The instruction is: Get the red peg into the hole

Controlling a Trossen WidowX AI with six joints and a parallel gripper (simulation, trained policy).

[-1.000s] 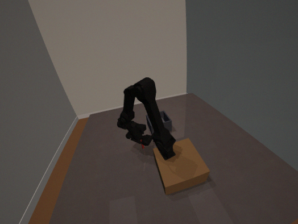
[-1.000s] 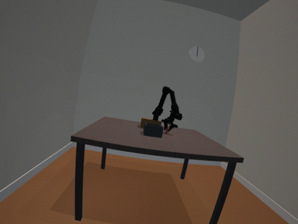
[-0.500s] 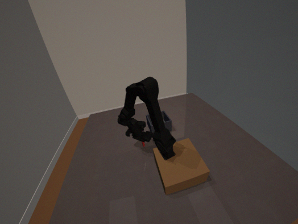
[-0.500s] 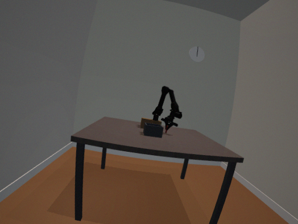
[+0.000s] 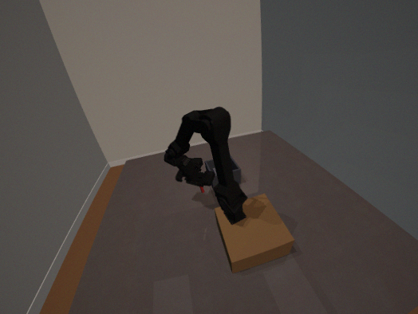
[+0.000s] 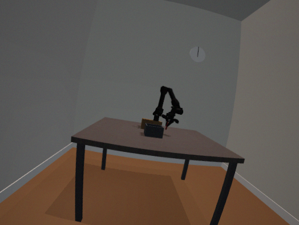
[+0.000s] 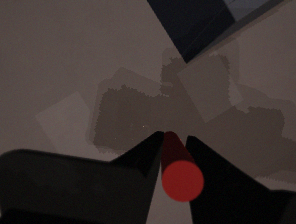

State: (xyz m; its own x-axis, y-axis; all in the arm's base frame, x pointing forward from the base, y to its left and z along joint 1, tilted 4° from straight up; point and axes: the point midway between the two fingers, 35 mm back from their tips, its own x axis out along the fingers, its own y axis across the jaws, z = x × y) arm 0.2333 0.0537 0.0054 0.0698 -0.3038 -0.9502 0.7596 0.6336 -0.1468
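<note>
The grey plate lies 16 cm to the right of my gripper tip, 9 cm ahead of it and 4 cm below it. Also, from my gripper tip: red peg (1 cm above); dark blue-grey box (16 cm to the right, 9 cm ahead, 6 cm below).
</note>
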